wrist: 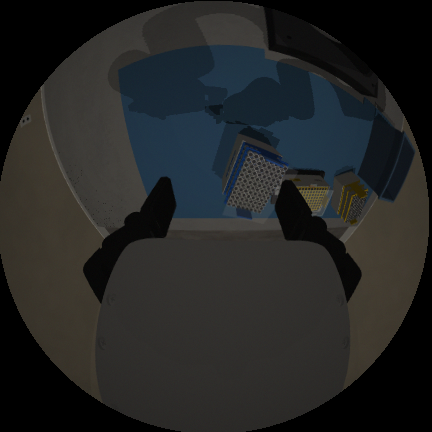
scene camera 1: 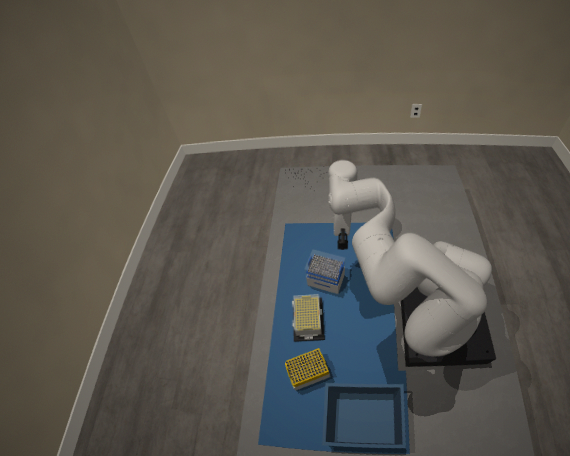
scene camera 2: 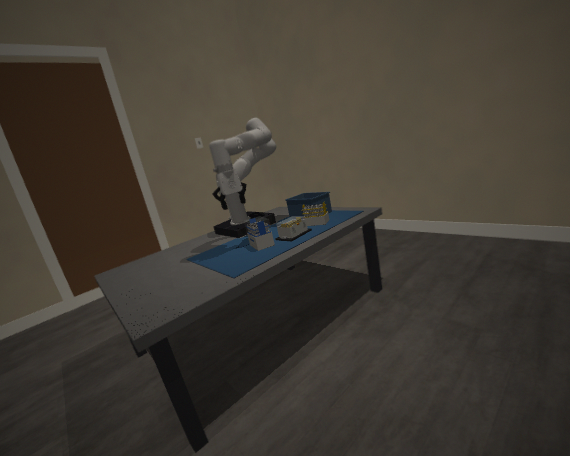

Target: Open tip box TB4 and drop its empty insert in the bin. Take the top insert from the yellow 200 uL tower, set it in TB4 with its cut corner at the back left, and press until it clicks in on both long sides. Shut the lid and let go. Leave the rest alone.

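Observation:
A low pale box on a black base (scene camera 1: 307,315) (scene camera 2: 292,228) (wrist: 312,199), seemingly TB4, stands mid-mat. Its yellow grid shows under what looks like a shut clear lid; no label is readable. The yellow tower (scene camera 1: 307,369) (scene camera 2: 315,215) (wrist: 351,197) stands turned at an angle beyond it, toward the bin. The blue open-topped bin (scene camera 1: 404,417) (scene camera 2: 308,201) (wrist: 393,167) is at the mat's far end from the gripper. My gripper (scene camera 1: 342,245) (scene camera 2: 233,203) (wrist: 226,190) is open and empty, high above the mat, nearest the blue tower and away from TB4.
A blue tower (scene camera 1: 325,269) (scene camera 2: 260,235) (wrist: 257,180) with grey tips and a clear rim stands turned at an angle beside TB4, between it and my gripper in scene camera 1. The blue mat (scene camera 1: 360,320) lies on the grey table (scene camera 1: 425,195). The black arm base (scene camera 1: 480,350) is at the right.

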